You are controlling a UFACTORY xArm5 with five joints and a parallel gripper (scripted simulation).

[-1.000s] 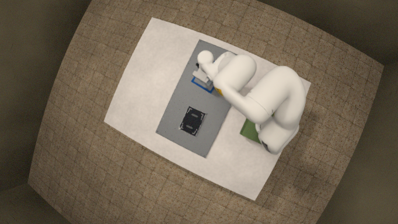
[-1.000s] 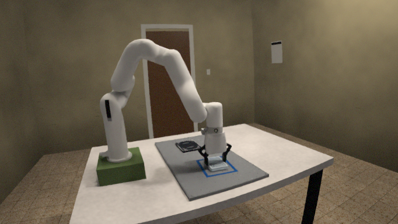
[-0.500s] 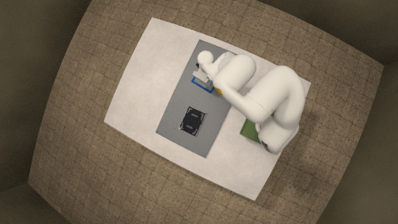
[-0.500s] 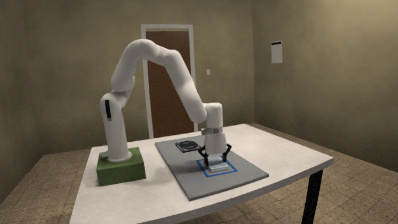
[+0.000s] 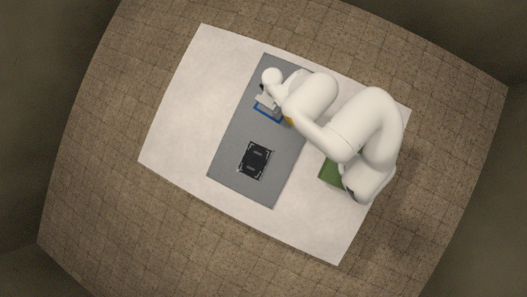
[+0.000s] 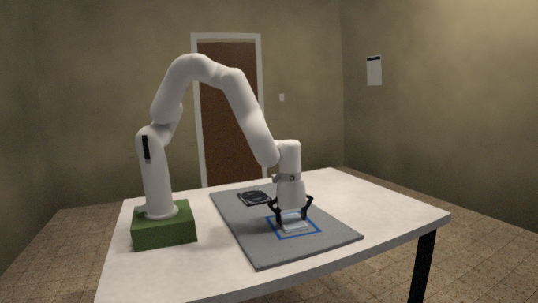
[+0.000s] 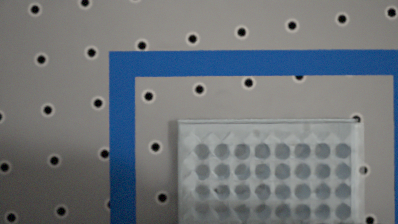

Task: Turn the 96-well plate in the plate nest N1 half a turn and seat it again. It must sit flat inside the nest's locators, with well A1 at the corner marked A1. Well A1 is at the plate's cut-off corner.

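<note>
The 96-well plate is 1 cm below my hand. Round my hand: plate nest 32 cm to the left, 2 cm behind, 1 cm below.
</note>
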